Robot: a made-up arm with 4 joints.
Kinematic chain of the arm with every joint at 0, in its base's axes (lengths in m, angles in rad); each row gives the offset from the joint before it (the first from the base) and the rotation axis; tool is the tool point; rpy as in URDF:
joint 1: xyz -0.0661 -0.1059 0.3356 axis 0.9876 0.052 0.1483
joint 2: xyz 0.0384 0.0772 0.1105 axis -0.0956 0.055 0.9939
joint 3: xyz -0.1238 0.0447 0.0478 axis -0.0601 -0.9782 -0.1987
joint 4: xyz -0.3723 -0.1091 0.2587 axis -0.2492 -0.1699 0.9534
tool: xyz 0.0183 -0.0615 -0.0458 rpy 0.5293 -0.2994 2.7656
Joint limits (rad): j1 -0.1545..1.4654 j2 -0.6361..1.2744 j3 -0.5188..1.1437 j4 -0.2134..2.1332
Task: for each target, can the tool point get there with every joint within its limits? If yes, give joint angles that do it. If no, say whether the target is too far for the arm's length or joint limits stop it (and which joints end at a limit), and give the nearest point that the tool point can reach.
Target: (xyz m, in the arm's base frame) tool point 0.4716 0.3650 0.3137
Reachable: no: joint limits stop it (at a limit: joint 1, joint 2, joint 3, joint 4) | nearest point -0.3572 0.3184 0.2483 | short by 0.833 m
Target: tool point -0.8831 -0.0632 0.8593
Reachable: no: too far | nearest point -0.5507 -0.0729 0.7038 | short by 0.367 m
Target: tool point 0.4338 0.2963 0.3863
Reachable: no: joint limits stop it (at a limit: joint 2, joint 3, joint 4) | nearest point -0.3594 0.3196 0.2630 | short by 0.803 m
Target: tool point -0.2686 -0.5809 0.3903
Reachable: yes | joints 0.7846 0.7597 0.2302 1.0532
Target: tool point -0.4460 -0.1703 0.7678
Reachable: yes | joints 0.2613 -0.3096 -0.2009 0.4152
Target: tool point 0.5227 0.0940 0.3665
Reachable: no: joint limits stop it (at a limit: joint 1, joint 2, joint 3) | nearest point 0.0058 -0.1874 0.8903 | short by 0.788 m
